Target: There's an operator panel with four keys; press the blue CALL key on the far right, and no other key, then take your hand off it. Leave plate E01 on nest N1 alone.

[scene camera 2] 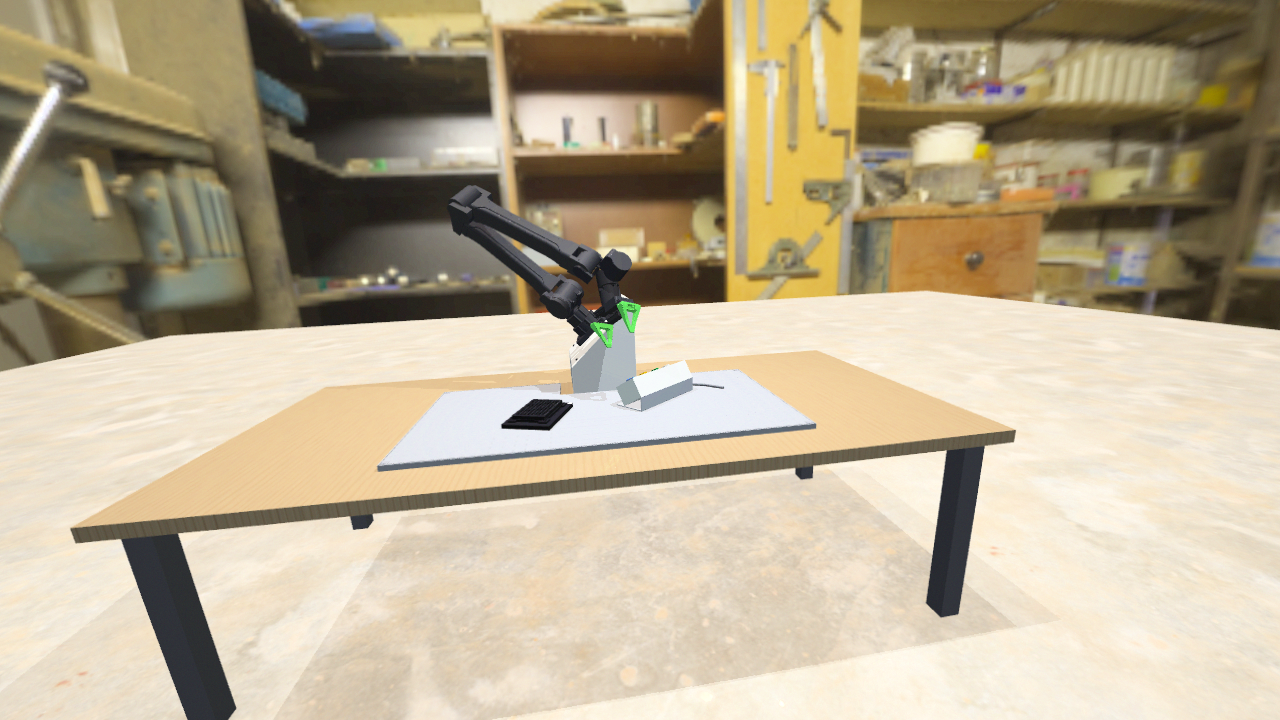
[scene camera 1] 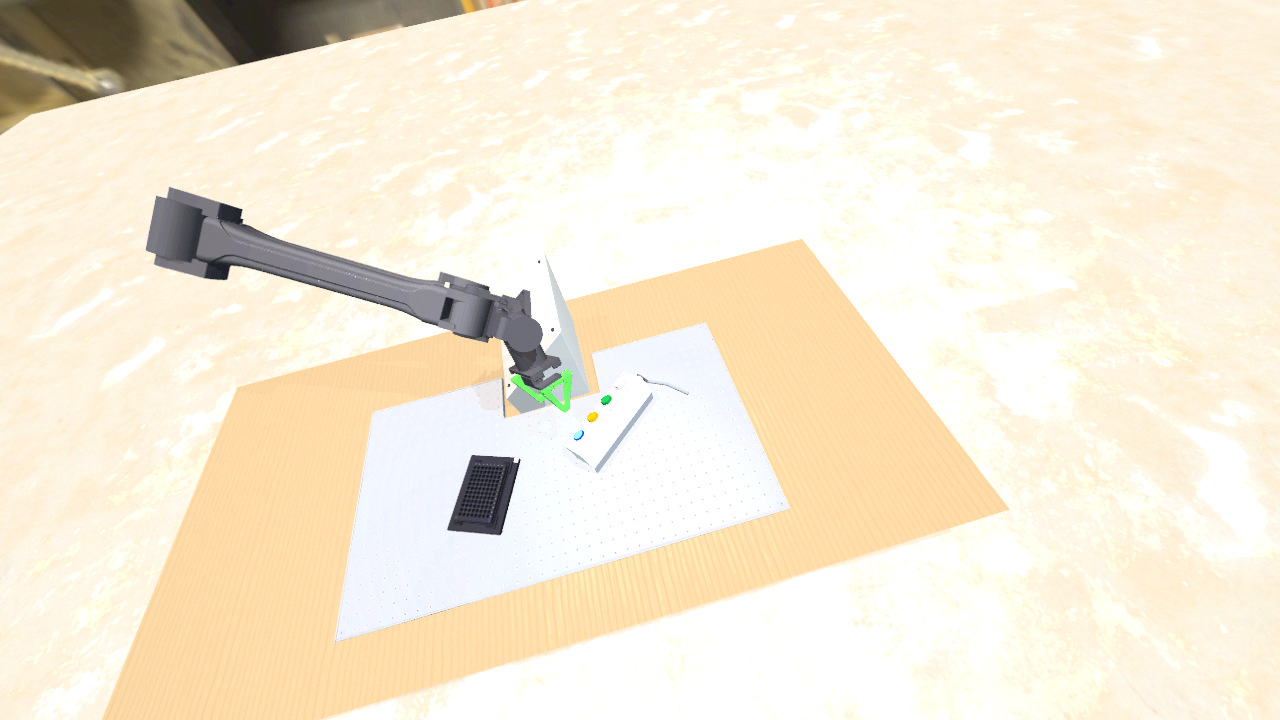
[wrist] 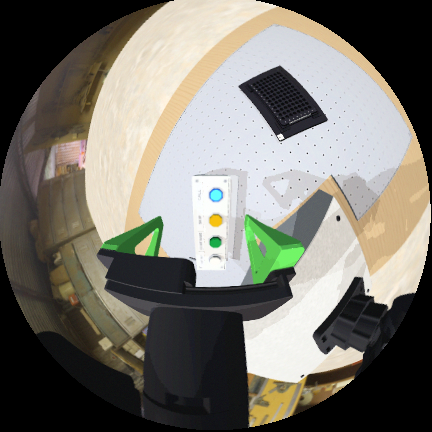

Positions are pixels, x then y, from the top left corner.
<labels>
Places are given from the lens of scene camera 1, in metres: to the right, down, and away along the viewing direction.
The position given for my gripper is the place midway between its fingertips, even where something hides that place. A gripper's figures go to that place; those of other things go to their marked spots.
my gripper (scene camera 1: pixel 554 405): -0.17, 0.09, 0.73
black grid tray (scene camera 1: pixel 480 500): -0.34, 0.30, 0.78
white button box (scene camera 1: pixel 601 438): -0.08, 0.17, 0.78
The marked spots on the white button box and the black grid tray are 0.30 m apart.
</labels>
